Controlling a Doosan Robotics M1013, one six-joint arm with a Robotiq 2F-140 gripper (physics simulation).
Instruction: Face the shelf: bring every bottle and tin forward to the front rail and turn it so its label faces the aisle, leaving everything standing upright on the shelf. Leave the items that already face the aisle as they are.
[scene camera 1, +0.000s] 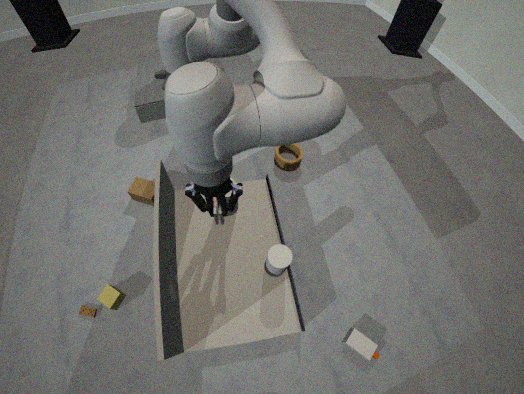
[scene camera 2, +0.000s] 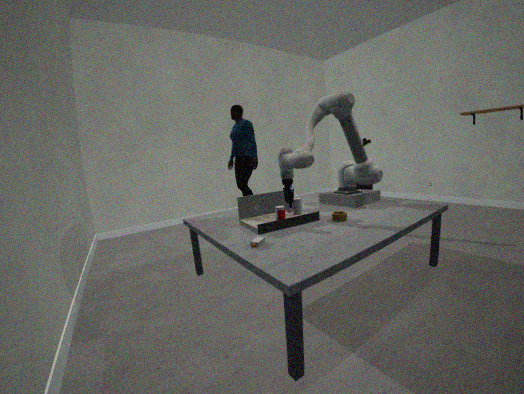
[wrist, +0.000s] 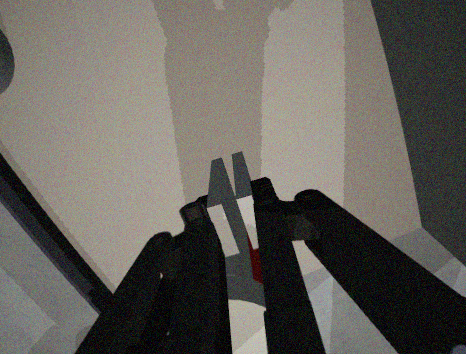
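Pixels of known places: gripper, fingertip midpoint: (scene camera 1: 220, 219) (scene camera 2: 290, 212) (wrist: 233, 174); arm's base at its link origin: (scene camera 2: 348, 192).
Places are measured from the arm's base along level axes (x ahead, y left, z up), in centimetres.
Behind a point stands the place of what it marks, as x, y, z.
Note:
The shelf tray (scene camera 1: 168, 280) @[83.5, 3.1, 3.3] (scene camera 2: 253, 204) @[88.2, 3.5, 3.3] has a tall back wall and a dark front rail (scene camera 1: 296, 297) @[88.7, 32.8, -3.1] (scene camera 2: 280, 225) @[81.9, 32.5, -6.5] (wrist: 47, 227) @[66.3, 30.7, -4.7]. A white-topped tin (scene camera 1: 279, 257) @[79.9, 28.6, 4.3] (scene camera 2: 281, 213) @[80.2, 31.6, 0.6] stands upright at the rail, its red label showing in scene camera 2. My gripper (scene camera 1: 218, 220) @[65.6, 14.8, -4.0] (scene camera 2: 290, 205) @[65.6, 14.8, -4.0] (wrist: 233, 174) @[65.6, 14.8, -4.0] is shut low over the shelf, its fingertips nearly together with a thin empty gap. A grey-white bottle (scene camera 2: 298, 205) @[61.6, 19.9, 1.0] (wrist: 245, 290) @[63.3, 15.3, 4.6] stands upright right beside the fingers, on the arm-base side; a strip of its red label shows in the wrist view. The gripper mostly hides it in scene camera 1.
A wooden ring (scene camera 1: 289, 165) @[46.4, 37.9, -5.7] (scene camera 2: 339, 216) @[44.6, 42.2, -5.4] lies on the table past the rail. A brown box (scene camera 1: 142, 190) @[54.5, -9.5, -4.1], a yellow cube (scene camera 1: 110, 297) @[86.1, -15.2, -5.3] and a small orange-brown block (scene camera 1: 88, 311) @[89.6, -23.0, -8.3] lie behind the back wall. A white box (scene camera 1: 361, 344) @[102.9, 48.8, -6.3] (scene camera 2: 258, 242) @[103.7, 52.4, -6.7] lies on the aisle side. A person (scene camera 2: 243, 140) stands beyond the table.

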